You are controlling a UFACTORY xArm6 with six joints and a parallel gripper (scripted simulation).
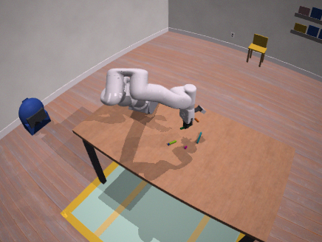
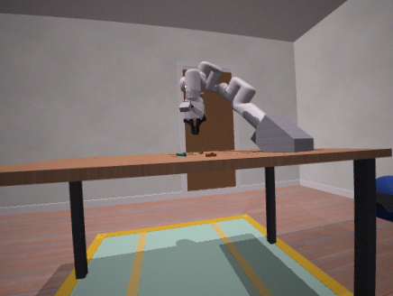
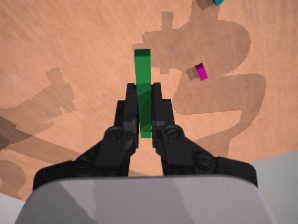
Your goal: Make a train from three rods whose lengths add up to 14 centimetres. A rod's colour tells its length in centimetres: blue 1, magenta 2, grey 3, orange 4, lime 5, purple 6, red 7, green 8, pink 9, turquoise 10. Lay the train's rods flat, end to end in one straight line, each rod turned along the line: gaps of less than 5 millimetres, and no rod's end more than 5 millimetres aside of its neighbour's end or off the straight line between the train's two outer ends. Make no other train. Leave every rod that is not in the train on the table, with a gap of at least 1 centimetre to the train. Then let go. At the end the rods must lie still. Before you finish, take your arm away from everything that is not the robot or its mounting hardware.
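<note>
Right now the lime rod is 50 mm behind my hand, 70 mm to the right of it and 120 mm below it. The rest, counted from my hand: turquoise rod (90 mm ahead, 40 mm to the left, 120 mm below); then magenta rod (40 mm ahead, 80 mm to the right, 120 mm below); then green rod (20 mm below).
</note>
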